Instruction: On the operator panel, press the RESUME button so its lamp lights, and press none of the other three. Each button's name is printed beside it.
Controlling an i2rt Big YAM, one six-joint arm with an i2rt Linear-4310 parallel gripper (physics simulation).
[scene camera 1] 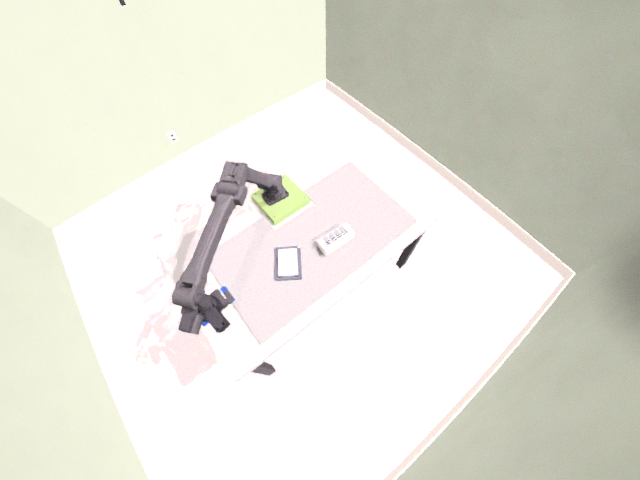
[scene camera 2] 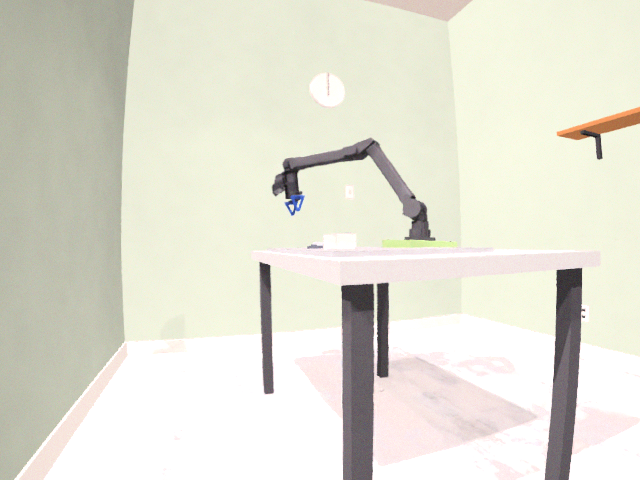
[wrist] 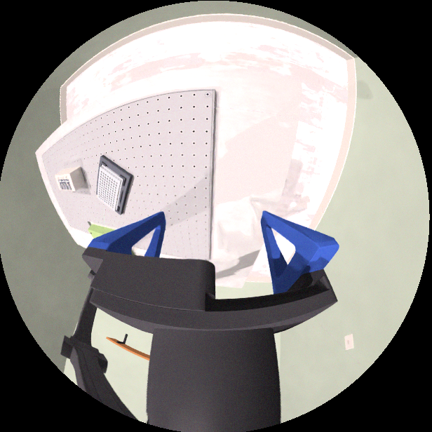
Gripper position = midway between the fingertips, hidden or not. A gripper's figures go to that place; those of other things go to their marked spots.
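Scene:
My gripper [wrist: 212, 216], 13 cm from the lens. Dark-framed tablet-like object [wrist: 109, 183], 42 cm from the lens.

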